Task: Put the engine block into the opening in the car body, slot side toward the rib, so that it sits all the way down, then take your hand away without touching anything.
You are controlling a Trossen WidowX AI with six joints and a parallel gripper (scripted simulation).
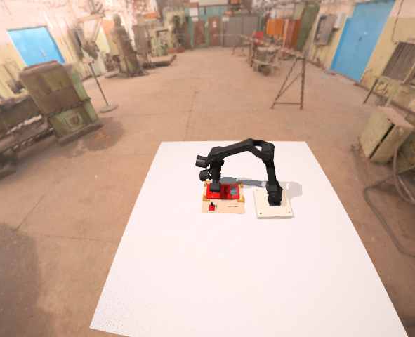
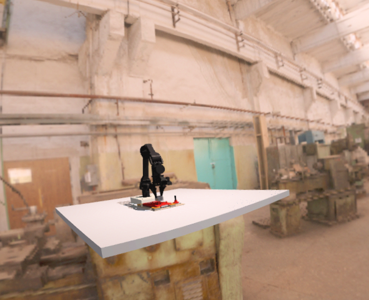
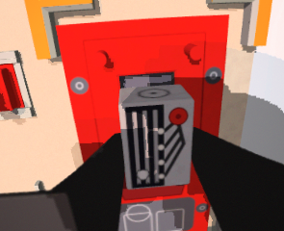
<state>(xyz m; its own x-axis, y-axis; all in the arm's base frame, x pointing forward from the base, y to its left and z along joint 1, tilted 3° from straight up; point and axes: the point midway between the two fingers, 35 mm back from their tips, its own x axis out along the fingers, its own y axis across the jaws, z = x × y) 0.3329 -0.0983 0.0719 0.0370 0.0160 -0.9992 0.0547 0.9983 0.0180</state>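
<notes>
The engine block is 10 mm below my gripper tip.
</notes>
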